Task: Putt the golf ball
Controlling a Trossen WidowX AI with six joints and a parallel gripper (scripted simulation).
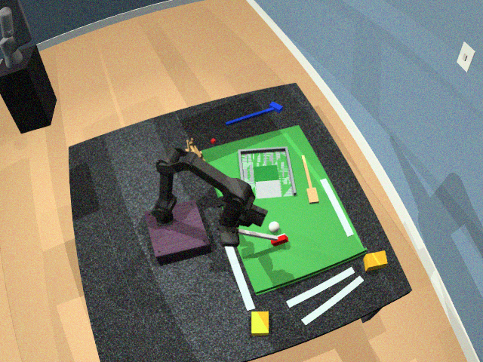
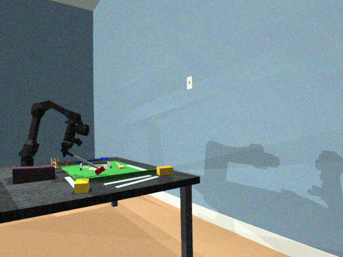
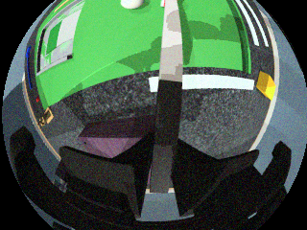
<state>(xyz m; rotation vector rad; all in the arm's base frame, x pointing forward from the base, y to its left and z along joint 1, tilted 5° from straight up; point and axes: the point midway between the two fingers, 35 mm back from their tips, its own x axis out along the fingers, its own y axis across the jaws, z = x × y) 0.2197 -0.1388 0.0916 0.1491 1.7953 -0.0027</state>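
Right now my gripper tip is 11 cm short of the red putter, 4 cm above it and 1 cm to the left of it. The rest, counted from my gripper tip: wooden stand 47 cm to the left, 9 cm below, 5 cm behind; then green mat 26 cm ahead, 17 cm to the left, 13 cm below; then white golf ball 20 cm ahead, 10 cm below, 4 cm to the left.
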